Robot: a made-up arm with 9 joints. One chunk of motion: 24 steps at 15 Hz.
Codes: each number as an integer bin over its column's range. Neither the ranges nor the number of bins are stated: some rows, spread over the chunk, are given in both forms.
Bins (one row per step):
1: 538 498 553 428 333 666
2: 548 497 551 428 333 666
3: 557 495 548 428 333 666
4: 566 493 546 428 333 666
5: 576 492 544 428 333 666
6: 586 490 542 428 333 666
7: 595 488 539 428 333 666
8: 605 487 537 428 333 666
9: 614 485 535 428 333 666
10: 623 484 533 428 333 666
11: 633 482 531 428 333 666
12: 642 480 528 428 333 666
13: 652 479 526 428 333 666
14: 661 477 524 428 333 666
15: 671 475 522 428 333 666
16: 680 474 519 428 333 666
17: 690 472 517 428 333 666
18: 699 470 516 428 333 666
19: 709 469 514 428 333 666
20: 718 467 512 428 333 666
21: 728 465 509 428 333 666
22: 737 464 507 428 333 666
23: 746 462 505 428 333 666
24: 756 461 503 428 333 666
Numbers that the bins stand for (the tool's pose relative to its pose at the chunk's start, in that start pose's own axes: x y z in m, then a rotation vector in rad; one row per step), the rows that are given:
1: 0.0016 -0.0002 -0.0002 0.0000 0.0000 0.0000
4: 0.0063 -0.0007 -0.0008 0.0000 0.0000 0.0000
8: 0.0130 -0.0013 -0.0016 0.0000 0.0000 0.0000
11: 0.0177 -0.0018 -0.0022 0.0000 0.0000 0.0000
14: 0.0225 -0.0023 -0.0028 0.0000 0.0000 0.0000
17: 0.0274 -0.0028 -0.0034 0.0000 0.0000 0.0000
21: 0.0339 -0.0035 -0.0041 0.0000 0.0000 0.0000
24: 0.0386 -0.0039 -0.0047 0.0000 0.0000 0.0000
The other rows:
2: 0.0033 -0.0003 -0.0004 0.0000 0.0000 0.0000
3: 0.0048 -0.0005 -0.0006 0.0000 0.0000 0.0000
5: 0.0080 -0.0008 -0.0010 0.0000 0.0000 0.0000
6: 0.0097 -0.0010 -0.0012 0.0000 0.0000 0.0000
7: 0.0113 -0.0012 -0.0014 0.0000 0.0000 0.0000
9: 0.0145 -0.0015 -0.0018 0.0000 0.0000 0.0000
10: 0.0160 -0.0016 -0.0020 0.0000 0.0000 0.0000
12: 0.0192 -0.0020 -0.0024 0.0000 0.0000 0.0000
13: 0.0210 -0.0021 -0.0026 0.0000 0.0000 0.0000
15: 0.0242 -0.0025 -0.0030 0.0000 0.0000 0.0000
16: 0.0257 -0.0026 -0.0032 0.0000 0.0000 0.0000
18: 0.0289 -0.0030 -0.0035 0.0000 0.0000 0.0000
19: 0.0307 -0.0031 -0.0037 0.0000 0.0000 0.0000
20: 0.0322 -0.0033 -0.0039 0.0000 0.0000 0.0000
22: 0.0354 -0.0036 -0.0043 0.0000 0.0000 0.0000
23: 0.0369 -0.0038 -0.0045 0.0000 0.0000 0.0000

